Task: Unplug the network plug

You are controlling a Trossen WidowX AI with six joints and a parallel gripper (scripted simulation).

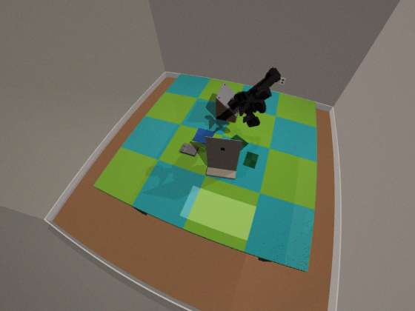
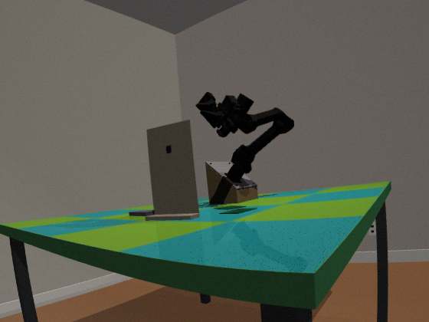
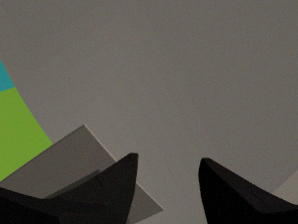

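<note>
The network plug lies 130 mm below my gripper tip, 90 mm ahead of it and 50 mm to the right of it. From my gripper tip the other things lie so: blue marked square (350 mm below, 270 mm to the right, 80 mm behind); then grey panel (210 mm below, 110 mm ahead, 40 mm to the right); then dark green board (350 mm below, 90 mm to the left, 40 mm behind).
</note>
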